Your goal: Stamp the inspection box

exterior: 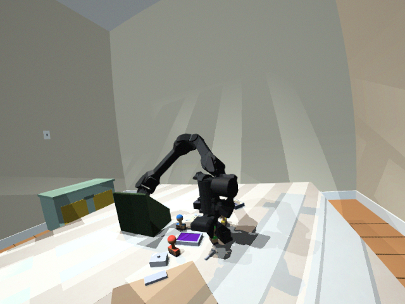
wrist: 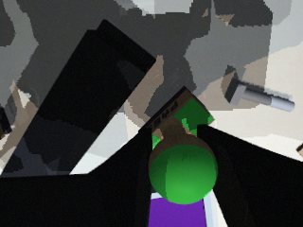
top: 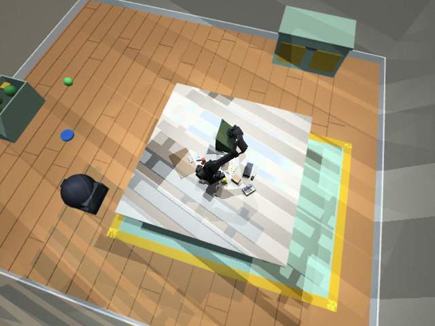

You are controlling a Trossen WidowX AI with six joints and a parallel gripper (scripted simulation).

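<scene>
The purple ink pad lies 100 mm behind my gripper tip, 30 mm below it and 10 mm to the right of it. From my gripper tip the other things lie so: bolt: 50 mm to the right, 30 mm below, 10 mm ahead; green stamp: right at my gripper tip; black block: 70 mm to the left, 20 mm below, 10 mm behind.
</scene>
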